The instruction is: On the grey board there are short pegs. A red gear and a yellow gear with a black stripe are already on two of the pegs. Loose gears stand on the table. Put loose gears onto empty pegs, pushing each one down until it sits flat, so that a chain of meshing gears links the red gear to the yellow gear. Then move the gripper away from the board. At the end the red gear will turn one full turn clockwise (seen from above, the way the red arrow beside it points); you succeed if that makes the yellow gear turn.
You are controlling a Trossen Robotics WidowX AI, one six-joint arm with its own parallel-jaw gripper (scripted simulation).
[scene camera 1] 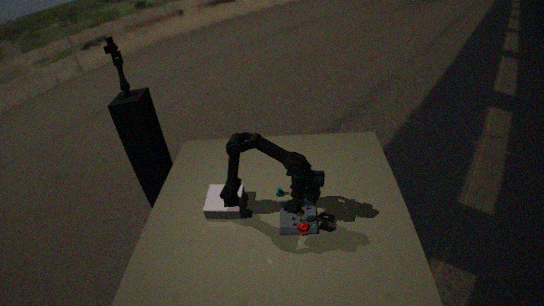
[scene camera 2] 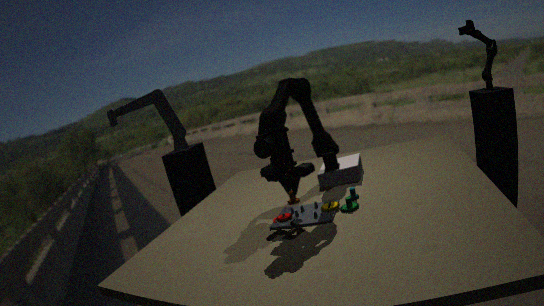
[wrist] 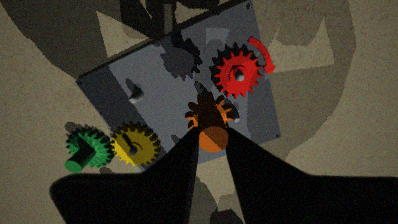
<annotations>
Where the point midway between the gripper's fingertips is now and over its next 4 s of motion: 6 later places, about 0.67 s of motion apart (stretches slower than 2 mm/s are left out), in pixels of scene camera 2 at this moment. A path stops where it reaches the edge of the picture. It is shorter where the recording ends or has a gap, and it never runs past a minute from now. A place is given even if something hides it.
The gripper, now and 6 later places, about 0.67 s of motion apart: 292, 194; 293, 201; 295, 206; 295, 207; 292, 198; 343, 181; 351, 186
</annotations>
